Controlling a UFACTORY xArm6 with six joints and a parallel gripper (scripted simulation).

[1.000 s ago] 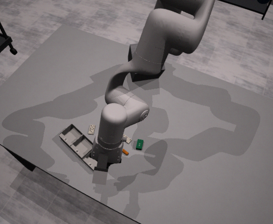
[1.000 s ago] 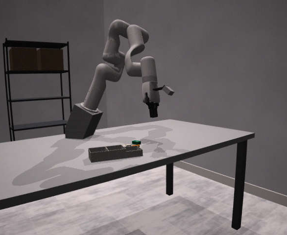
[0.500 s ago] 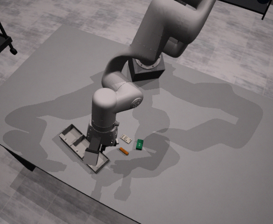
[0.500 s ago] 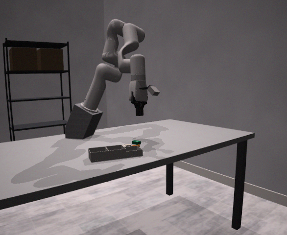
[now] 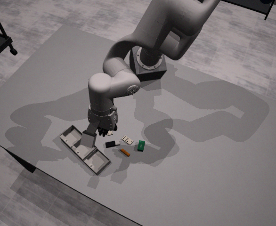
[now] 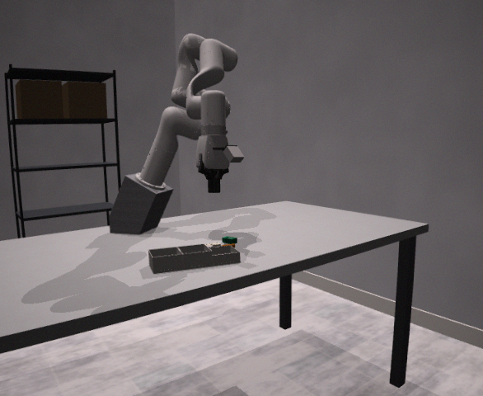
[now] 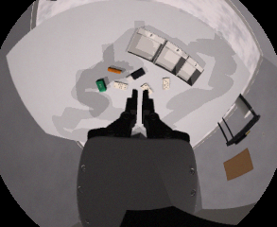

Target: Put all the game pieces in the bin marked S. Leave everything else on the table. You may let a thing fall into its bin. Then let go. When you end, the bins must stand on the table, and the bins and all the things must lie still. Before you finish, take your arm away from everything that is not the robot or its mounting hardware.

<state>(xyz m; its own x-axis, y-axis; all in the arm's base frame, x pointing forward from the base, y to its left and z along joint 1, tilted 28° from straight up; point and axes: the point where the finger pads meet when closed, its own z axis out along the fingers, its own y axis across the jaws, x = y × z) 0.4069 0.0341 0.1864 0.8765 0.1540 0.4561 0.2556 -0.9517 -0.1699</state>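
Now: the grey compartment bin 6 cm ahead of my hand, 9 cm to the right of it and 19 cm below it. From my hand the other things lie so: orange piece (5 cm behind, 6 cm to the left, 21 cm below); green block (12 cm behind, 9 cm to the left, 21 cm below); black block (5 cm behind, 1 cm to the right, 21 cm below).
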